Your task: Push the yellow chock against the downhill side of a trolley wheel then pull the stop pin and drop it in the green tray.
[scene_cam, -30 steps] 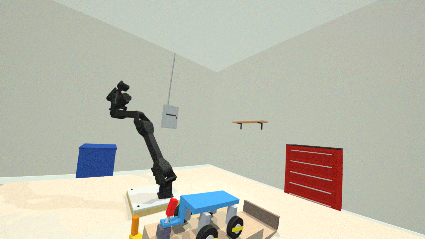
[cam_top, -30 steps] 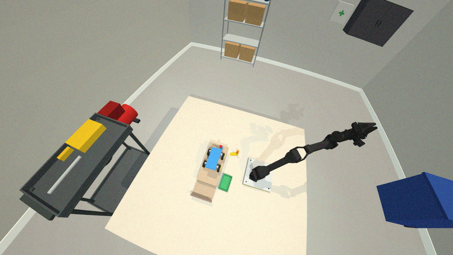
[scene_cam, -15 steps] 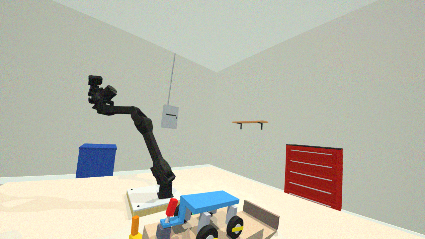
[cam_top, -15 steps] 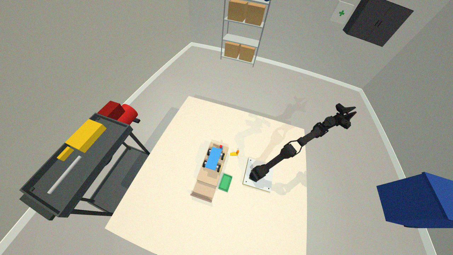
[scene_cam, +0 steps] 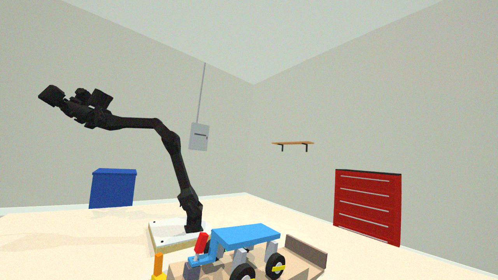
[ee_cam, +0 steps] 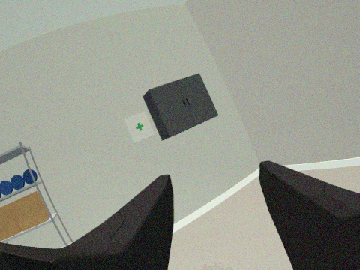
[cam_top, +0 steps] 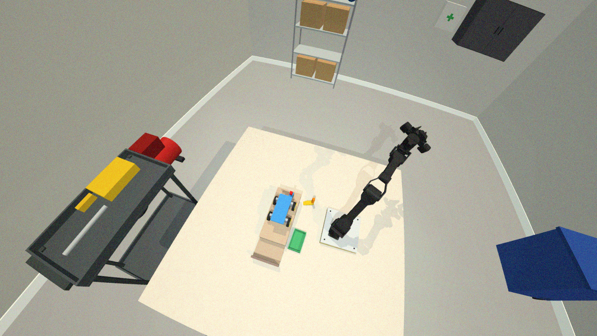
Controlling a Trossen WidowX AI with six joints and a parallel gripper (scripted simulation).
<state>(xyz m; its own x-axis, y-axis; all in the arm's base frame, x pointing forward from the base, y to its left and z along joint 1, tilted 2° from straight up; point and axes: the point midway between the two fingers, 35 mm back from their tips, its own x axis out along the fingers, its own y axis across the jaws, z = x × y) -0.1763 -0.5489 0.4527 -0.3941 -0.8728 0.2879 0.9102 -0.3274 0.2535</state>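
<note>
My gripper tip is now 420 mm short of the yellow chock, 470 mm to the right of it and 460 mm above it. Also, from my gripper tip: red-headed stop pin: 520 mm ahead, 520 mm to the left, 360 mm below; then wooden ramp: 520 mm ahead, 640 mm to the left, 440 mm below; then blue-topped trolley: 520 mm ahead, 630 mm to the left, 370 mm below.
</note>
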